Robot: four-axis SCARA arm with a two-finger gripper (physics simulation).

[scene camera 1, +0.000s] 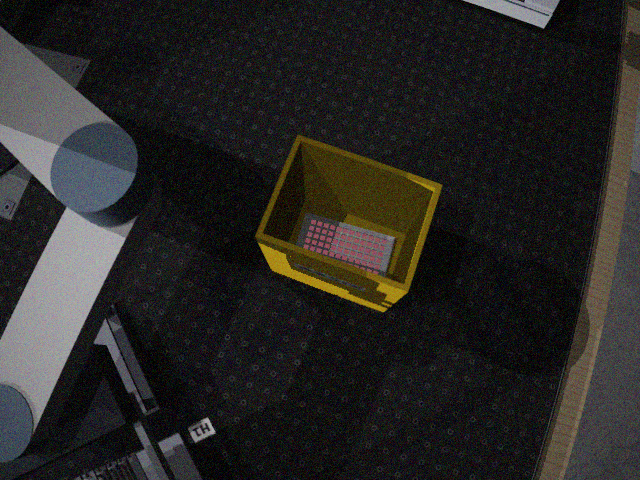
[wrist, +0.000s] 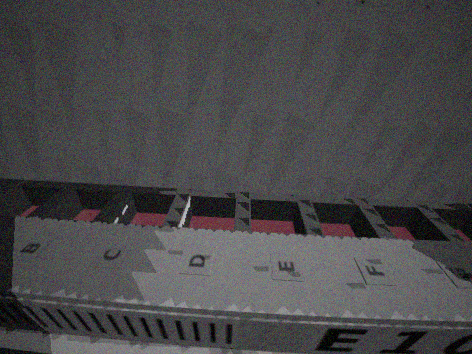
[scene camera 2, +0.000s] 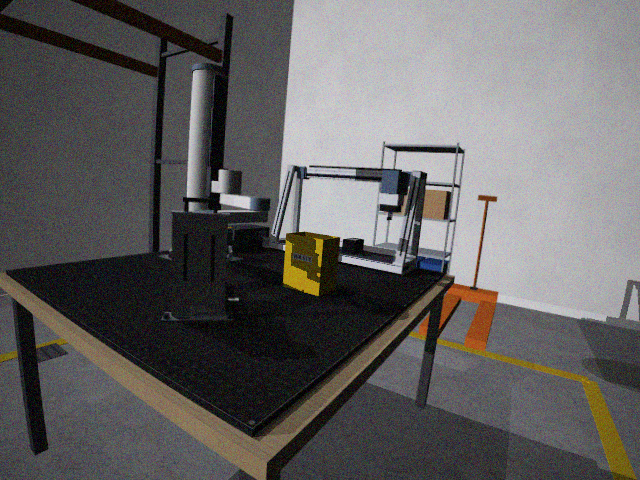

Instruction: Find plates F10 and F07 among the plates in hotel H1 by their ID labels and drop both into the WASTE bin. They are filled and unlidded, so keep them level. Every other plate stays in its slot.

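Places are measured from the arm's base along level axes (x ahead, y left, z up), in millimetres.
Where they show: gripper, fingertip midpoint: [wrist: 244, 150].
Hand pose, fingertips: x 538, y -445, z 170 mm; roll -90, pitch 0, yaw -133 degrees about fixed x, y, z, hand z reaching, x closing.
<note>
Things, the pixels of their top centre, and the offset from my fingertips.
- plate labelled E10 at its top centre: [wrist: 245, 111] 17 mm back, 17 mm left, 25 mm up
- yellow WASTE bin at its top centre: [scene camera 1: 350, 209] [scene camera 2: 313, 235] 108 mm ahead, 419 mm left, 43 mm up
- plate at its top centre: [scene camera 1: 342, 253] 109 mm ahead, 413 mm left, 137 mm down
Hotel H1 [scene camera 2: 199, 258] is the dark upright rack; its H1 tag [scene camera 1: 201, 429] lies beside its lower part at the bottom left of scene camera 1. The wrist view is close on a plate labelled E10 [wrist: 280, 300], with row letters and red wells under a grey surface. No F07 or F10 label shows. The yellow WASTE bin [scene camera 1: 279, 264] [scene camera 2: 300, 276] holds a plate [scene camera 1: 356, 245] with pink wells, its label unreadable. My gripper is open and empty at the hotel; one long finger shows in scene camera 1, no fingertips in the wrist view.
My arm's pale link [scene camera 1: 62, 289] crosses the left of scene camera 1, and its column [scene camera 2: 200, 134] rises behind the hotel. A dim grey stand [scene camera 1: 100, 408] is beside the finger. A gantry machine [scene camera 2: 417, 211] stands behind the bin. The wooden table edge [scene camera 1: 578, 372] runs along the right.
</note>
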